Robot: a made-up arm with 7 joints. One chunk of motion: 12 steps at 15 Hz.
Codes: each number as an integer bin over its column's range. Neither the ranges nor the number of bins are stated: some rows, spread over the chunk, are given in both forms.
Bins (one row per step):
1: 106 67 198 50 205 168
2: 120 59 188 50 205 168
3: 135 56 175 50 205 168
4: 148 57 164 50 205 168
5: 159 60 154 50 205 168
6: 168 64 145 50 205 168
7: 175 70 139 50 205 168
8: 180 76 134 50 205 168
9: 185 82 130 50 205 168
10: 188 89 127 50 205 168
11: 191 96 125 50 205 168
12: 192 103 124 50 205 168
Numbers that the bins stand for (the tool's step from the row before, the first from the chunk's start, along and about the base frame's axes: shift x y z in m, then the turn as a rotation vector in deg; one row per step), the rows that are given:
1: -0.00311 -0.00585 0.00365 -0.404 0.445 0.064
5: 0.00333 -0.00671 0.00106 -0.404 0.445 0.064
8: 0.00588 -0.00476 -0.00012 -0.404 0.445 0.064
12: 0.00734 -0.00148 -0.00071 -0.404 0.445 0.064
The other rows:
2: -0.00141 -0.00683 0.00306 -0.404 0.445 0.064
3: 0.00041 -0.00719 0.00229 -0.404 0.445 0.064
4: 0.00199 -0.00707 0.00165 -0.404 0.445 0.064
6: 0.00442 -0.00622 0.00053 -0.404 0.445 0.064
7: 0.00527 -0.00549 0.00018 -0.404 0.445 0.064
9: 0.00649 -0.00403 -0.00035 -0.404 0.445 0.064
10: 0.00685 -0.00318 -0.00053 -0.404 0.445 0.064
11: 0.00722 -0.00233 -0.00065 -0.404 0.445 0.064

